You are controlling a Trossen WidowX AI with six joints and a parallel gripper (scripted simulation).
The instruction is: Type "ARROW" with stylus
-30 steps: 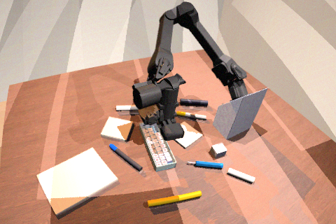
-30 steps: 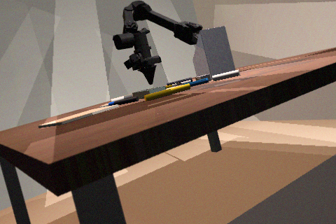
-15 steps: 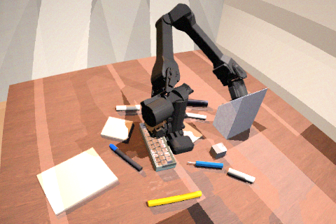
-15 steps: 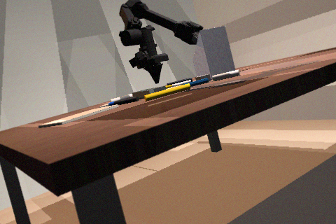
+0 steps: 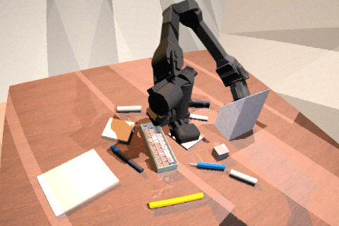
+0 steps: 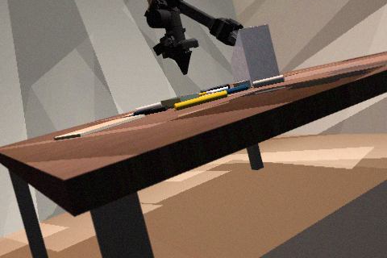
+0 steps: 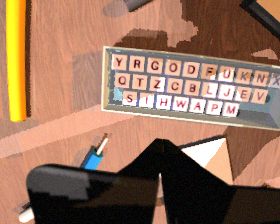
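Right now the blue stylus is 9 cm to the left of my gripper tip, 9 cm below it and 6 cm behind it. From my gripper tip the other things lie so: yellow marker: 16 cm to the left, 9 cm below, 8 cm ahead; white block: 18 cm to the right, 10 cm ahead, 9 cm below; small cube: 15 cm behind, 9 cm to the left, 8 cm below.
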